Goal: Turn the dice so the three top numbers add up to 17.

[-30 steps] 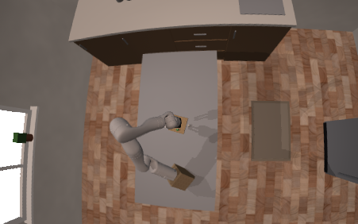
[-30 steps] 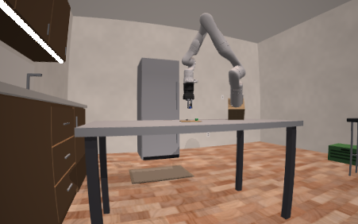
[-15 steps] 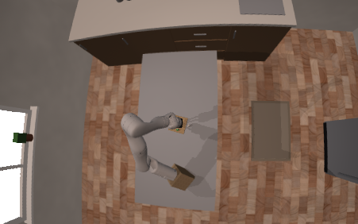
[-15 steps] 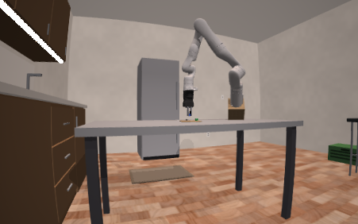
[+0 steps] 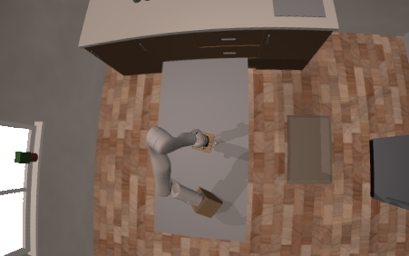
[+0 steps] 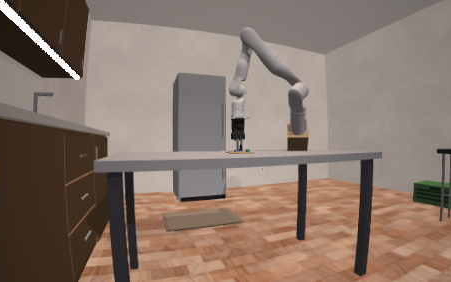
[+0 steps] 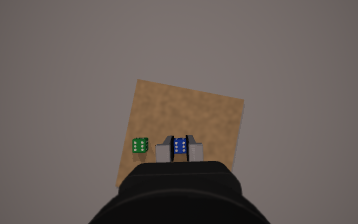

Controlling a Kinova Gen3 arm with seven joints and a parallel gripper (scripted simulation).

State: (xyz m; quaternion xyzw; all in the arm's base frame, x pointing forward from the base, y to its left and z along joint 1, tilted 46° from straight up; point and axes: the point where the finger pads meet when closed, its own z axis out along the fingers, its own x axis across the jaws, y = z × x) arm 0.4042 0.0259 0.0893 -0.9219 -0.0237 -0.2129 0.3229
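My hand is 10 mm above the blue die. The rest, counted from my hand: white die: 90 mm to the right, 20 mm below, 10 mm ahead; tan mat: 30 mm below; green die: 50 mm behind, 20 mm below, 10 mm to the right.
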